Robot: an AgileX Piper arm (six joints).
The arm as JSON. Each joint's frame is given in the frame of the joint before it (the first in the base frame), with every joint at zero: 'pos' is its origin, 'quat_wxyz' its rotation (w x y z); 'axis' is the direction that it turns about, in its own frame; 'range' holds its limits. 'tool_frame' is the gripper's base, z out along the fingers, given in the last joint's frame.
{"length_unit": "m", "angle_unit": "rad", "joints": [
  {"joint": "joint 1", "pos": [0.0, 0.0, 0.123], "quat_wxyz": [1.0, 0.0, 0.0, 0.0], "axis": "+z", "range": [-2.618, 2.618]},
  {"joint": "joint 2", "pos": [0.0, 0.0, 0.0], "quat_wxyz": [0.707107, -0.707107, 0.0, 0.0], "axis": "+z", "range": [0.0, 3.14]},
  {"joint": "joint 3", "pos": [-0.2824, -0.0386, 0.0], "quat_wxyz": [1.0, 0.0, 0.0, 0.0], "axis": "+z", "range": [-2.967, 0.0]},
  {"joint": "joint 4", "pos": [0.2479, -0.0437, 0.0], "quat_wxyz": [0.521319, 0.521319, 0.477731, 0.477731], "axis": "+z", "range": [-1.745, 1.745]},
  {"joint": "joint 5", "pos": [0.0, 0.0, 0.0], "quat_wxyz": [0.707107, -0.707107, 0.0, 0.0], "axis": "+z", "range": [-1.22, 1.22]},
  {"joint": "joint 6", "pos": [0.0, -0.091, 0.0], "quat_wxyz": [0.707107, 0.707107, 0.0, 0.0], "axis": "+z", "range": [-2.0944, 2.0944]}
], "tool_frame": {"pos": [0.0, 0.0, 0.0], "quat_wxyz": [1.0, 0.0, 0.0, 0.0]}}
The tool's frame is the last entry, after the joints.
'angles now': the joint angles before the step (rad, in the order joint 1, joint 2, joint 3, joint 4, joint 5, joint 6). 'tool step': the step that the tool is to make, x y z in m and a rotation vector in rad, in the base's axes. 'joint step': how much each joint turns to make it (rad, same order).
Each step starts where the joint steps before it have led.
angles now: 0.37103, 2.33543, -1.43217, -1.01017, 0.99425, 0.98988
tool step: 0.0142, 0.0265, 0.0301, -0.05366, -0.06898, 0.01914
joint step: 0.05582, 0.00000, -0.12534, -0.01406, 0.11053, -0.03312
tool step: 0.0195, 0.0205, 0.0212, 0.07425, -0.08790, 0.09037
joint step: 0.01745, -0.00007, -0.10306, -0.00120, -0.06954, -0.03756
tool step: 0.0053, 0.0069, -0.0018, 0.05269, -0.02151, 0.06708
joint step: 0.00072, 0.00305, -0.00556, -0.00102, -0.08591, -0.00691
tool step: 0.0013, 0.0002, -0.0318, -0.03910, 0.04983, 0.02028
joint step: 0.00007, 0.07314, -0.00630, -0.02302, -0.00983, 0.00005
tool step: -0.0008, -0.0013, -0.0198, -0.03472, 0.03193, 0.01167
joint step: 0.00006, 0.04469, 0.00000, -0.02225, 0.00122, 0.00214
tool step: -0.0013, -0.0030, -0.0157, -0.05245, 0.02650, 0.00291
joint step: -0.00004, 0.03934, -0.00212, -0.03027, 0.02320, 0.00209
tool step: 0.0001, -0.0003, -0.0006, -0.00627, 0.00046, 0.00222
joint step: -0.00005, 0.00211, -0.00017, -0.00546, 0.00229, -0.00019
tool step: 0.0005, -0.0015, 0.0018, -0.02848, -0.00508, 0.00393
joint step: 0.00001, -0.00010, 0.00008, -0.02329, 0.01759, -0.00003
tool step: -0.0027, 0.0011, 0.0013, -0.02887, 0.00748, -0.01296
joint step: 0.00812, 0.00014, -0.00031, 0.00010, 0.03624, -0.00525
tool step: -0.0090, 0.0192, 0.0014, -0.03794, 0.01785, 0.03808
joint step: 0.04928, 0.00001, 0.00005, -0.00005, 0.03714, -0.02233
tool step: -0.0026, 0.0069, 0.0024, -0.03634, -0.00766, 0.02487
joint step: 0.01988, -0.00014, 0.00061, -0.02883, 0.02269, -0.00163
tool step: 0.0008, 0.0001, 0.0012, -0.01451, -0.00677, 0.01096
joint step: 0.00089, -0.00007, -0.00002, -0.01854, 0.00356, -0.00009
